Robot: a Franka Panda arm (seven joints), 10 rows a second.
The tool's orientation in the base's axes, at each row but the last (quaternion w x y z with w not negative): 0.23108 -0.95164 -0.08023 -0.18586; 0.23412 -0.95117 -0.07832 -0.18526; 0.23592 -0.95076 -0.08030 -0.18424; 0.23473 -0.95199 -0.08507 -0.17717; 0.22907 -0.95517 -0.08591 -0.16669; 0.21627 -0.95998 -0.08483 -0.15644; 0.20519 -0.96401 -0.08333 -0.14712
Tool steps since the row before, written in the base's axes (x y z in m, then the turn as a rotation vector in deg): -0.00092 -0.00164 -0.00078 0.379 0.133 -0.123; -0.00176 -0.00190 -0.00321 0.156 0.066 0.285; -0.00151 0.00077 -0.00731 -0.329 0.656 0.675; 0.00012 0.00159 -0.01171 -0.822 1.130 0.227; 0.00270 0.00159 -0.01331 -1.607 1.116 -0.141; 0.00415 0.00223 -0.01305 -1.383 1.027 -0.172; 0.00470 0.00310 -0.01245 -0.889 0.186 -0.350
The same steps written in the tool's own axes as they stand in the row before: -0.00126 0.00154 -0.00042 0.309 0.024 0.284; -0.00298 0.00259 0.00118 0.258 -0.140 -0.154; -0.00418 0.00203 0.00590 0.003 -0.936 -0.343; -0.00418 0.00352 0.01048 -0.584 -1.285 0.107; -0.00211 0.00469 0.01267 -1.446 -1.311 0.190; -0.00030 0.00404 0.01327 -1.256 -1.168 0.237; 0.00078 0.00286 0.01334 -0.931 -0.234 0.162
